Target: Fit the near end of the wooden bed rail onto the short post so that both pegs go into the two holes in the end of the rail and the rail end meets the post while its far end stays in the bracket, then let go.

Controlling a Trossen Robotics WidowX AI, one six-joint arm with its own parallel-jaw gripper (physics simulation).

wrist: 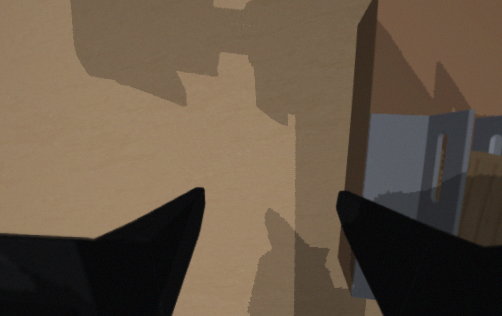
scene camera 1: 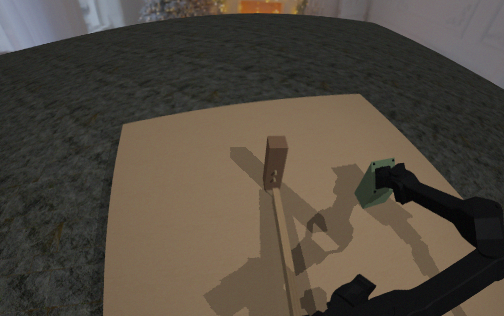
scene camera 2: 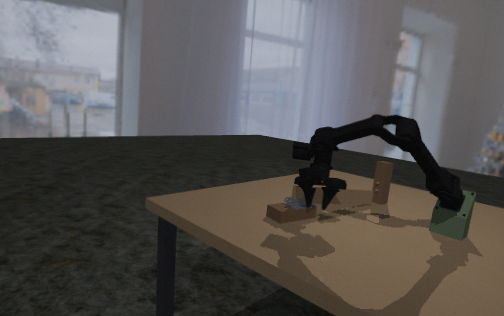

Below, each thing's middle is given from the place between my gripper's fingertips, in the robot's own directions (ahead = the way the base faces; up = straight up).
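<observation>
Positions counted from my hand: grey metal bracket (wrist: 403,155), 1 cm below, 8 cm ahead of and 2 cm to the right of the hand; short wooden post (scene camera 1: 276,148), 4 cm above, 1 cm ahead of and 49 cm to the right of the hand; wooden bed rail (scene camera 2: 346,196), 5 cm ahead of and 20 cm to the right of the hand.
</observation>
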